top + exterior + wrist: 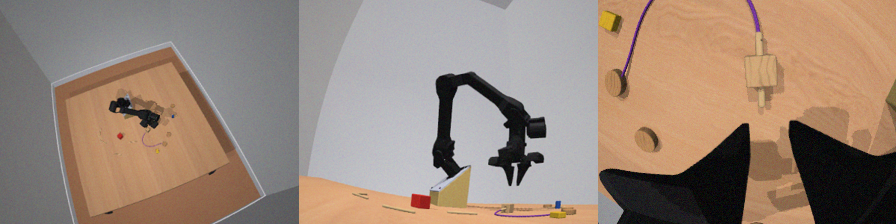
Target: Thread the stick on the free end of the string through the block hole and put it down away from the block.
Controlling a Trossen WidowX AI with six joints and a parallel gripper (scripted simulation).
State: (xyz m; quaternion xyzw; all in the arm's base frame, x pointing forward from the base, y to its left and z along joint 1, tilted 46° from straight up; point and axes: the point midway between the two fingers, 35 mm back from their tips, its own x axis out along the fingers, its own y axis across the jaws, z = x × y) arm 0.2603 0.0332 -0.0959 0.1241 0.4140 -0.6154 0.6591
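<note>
Right now the wooden block is 10 mm ahead of my gripper tip, 20 mm to the right of it and 70 mm below it. The rest, counted from my gripper tip: yellow piece 230 mm ahead, 40 mm to the right, 80 mm below; then thin wooden stick 20 mm ahead, 40 mm to the right, 80 mm below; then round wooden button 200 mm ahead, 50 mm to the left, 80 mm below.
</note>
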